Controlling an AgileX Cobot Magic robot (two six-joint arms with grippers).
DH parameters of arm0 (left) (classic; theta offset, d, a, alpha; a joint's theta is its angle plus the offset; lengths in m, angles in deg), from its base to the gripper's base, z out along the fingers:
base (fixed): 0 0 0 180
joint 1: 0 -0.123 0 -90
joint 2: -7.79 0 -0.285 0
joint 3: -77.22 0 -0.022 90
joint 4: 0 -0.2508 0 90
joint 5: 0 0 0.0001 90
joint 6: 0 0.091 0 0
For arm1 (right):
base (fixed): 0 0 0 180
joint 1: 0 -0.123 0 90
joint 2: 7.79 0 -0.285 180
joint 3: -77.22 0 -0.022 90
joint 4: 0 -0.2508 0 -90
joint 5: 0 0 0.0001 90
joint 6: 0 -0.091 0 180
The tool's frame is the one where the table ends.
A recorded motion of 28 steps. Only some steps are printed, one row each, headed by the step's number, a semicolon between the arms.
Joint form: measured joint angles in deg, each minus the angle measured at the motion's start. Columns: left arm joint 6, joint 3, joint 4, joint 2, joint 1, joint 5; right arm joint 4, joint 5, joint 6, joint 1, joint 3, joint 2.
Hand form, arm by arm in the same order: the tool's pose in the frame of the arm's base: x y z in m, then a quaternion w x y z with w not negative. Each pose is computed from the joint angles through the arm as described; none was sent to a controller.
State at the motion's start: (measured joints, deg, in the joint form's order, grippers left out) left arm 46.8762 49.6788 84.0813 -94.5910 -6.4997 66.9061; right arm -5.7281 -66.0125 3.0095 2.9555 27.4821 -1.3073
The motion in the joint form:
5: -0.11 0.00 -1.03 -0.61 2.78 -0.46; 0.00 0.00 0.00 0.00 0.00 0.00
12: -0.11 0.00 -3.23 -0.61 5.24 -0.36; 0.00 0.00 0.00 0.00 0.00 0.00
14: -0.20 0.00 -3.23 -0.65 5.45 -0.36; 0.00 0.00 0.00 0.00 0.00 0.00
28: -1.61 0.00 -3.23 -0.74 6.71 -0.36; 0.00 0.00 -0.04 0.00 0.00 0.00
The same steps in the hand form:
5: 0.2948 -0.0639 0.2232 0.13968 -0.05555 0.81787 -0.55542; -0.0098 0.0088 0.2646 0.48436 -0.00468 0.87451 0.02462
12: 0.2896 -0.0761 0.2209 0.12055 -0.02567 0.82710 -0.54837; -0.0098 0.0088 0.2646 0.48436 -0.00468 0.87451 0.02462
14: 0.2893 -0.0772 0.2207 0.11883 -0.02500 0.82717 -0.54868; -0.0098 0.0088 0.2646 0.48436 -0.00468 0.87451 0.02462
28: 0.2877 -0.0835 0.2202 0.10536 -0.02651 0.82722 -0.55128; -0.0098 0.0088 0.2646 0.48435 -0.00437 0.87451 0.02478

